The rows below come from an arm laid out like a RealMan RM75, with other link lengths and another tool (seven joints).
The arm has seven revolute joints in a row. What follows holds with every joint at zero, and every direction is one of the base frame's.
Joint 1 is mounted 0.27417 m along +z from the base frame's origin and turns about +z.
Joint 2 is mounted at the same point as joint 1 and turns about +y.
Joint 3 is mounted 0.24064 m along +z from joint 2 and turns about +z.
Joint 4 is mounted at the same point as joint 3 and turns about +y.
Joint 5 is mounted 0.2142 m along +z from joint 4 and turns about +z.
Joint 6 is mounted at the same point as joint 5 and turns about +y.
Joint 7 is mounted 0.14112 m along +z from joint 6 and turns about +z.
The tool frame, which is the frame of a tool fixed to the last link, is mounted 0.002 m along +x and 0.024 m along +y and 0.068 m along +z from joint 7; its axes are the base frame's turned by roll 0, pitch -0.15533 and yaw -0.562 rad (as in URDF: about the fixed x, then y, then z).
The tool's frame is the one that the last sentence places.
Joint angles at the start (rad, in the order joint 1, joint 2, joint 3, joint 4, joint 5, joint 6, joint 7):
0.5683, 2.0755, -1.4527, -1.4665, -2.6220, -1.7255, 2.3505
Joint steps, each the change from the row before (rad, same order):
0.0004, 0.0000, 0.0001, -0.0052, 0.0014, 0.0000, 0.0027
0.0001, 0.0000, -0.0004, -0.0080, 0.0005, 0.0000, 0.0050
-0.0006, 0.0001, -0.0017, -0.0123, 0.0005, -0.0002, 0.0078
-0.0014, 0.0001, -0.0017, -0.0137, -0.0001, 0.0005, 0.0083
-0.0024, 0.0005, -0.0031, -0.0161, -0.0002, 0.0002, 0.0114
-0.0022, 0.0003, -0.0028, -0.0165, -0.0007, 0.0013, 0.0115
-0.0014, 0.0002, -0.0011, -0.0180, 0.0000, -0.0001, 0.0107
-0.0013, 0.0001, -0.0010, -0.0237, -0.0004, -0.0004, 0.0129
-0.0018, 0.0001, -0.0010, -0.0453, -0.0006, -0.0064, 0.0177
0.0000, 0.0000, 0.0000, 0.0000, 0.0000, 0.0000, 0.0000
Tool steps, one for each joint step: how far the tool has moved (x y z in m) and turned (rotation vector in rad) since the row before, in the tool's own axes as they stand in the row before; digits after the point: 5 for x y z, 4 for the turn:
-0.00113, -0.00071, -0.00079, 0.0043, -0.0020, -0.0010
-0.00135, -0.00099, -0.00112, 0.0067, -0.0013, -0.0005
-0.00196, -0.00115, -0.00152, 0.0092, -0.0015, -0.0007
-0.00188, -0.00130, -0.00164, 0.0109, -0.0013, -0.0004
-0.00227, -0.00109, -0.00167, 0.0116, -0.0014, 0.0011
-0.00226, -0.00147, -0.00181, 0.0134, -0.0014, 0.0009
-0.00258, -0.00171, -0.00235, 0.0142, -0.0026, -0.0001
-0.00335, -0.00237, -0.00324, 0.0189, -0.0032, -0.0014
-0.00610, -0.00344, -0.00657, 0.0303, -0.0053, -0.0086
0.00000, 0.00000, 0.00000, 0.0000, 0.0000, 0.0000

